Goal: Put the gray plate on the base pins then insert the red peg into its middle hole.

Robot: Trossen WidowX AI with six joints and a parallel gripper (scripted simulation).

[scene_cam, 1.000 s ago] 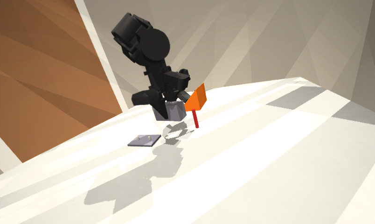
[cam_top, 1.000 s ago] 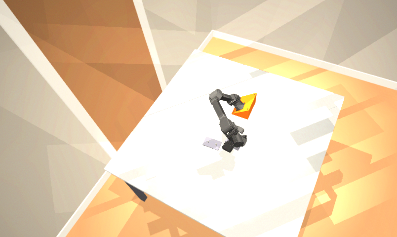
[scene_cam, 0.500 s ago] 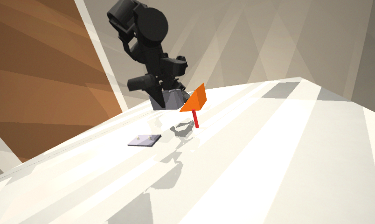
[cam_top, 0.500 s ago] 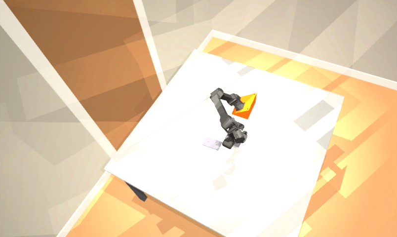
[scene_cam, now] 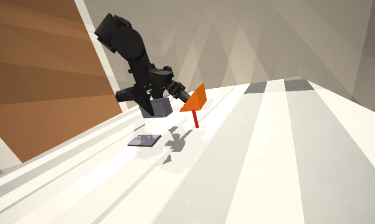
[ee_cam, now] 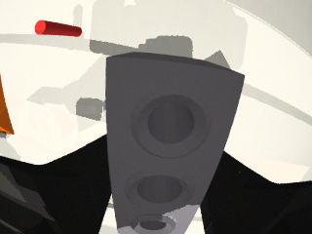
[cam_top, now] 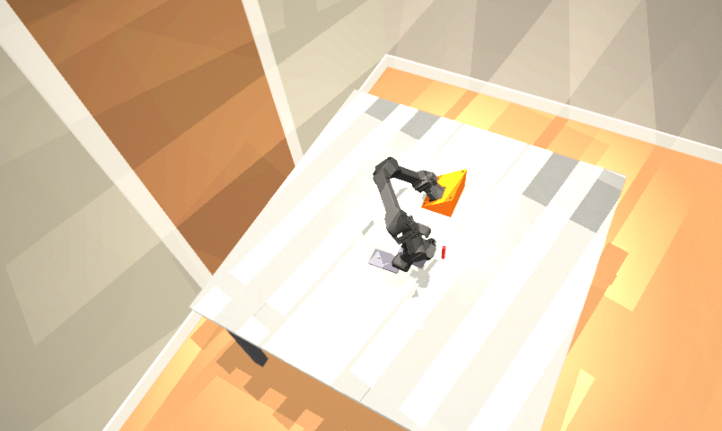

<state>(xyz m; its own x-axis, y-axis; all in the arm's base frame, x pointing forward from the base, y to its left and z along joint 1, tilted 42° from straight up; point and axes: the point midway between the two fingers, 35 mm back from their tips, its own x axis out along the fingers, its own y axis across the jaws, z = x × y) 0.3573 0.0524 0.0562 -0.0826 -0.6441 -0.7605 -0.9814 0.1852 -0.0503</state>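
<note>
The red peg lies 100 mm behind my gripper tip, 90 mm to the left of it and 80 mm below it. Also, from my gripper tip: gray plate (30 mm above).
</note>
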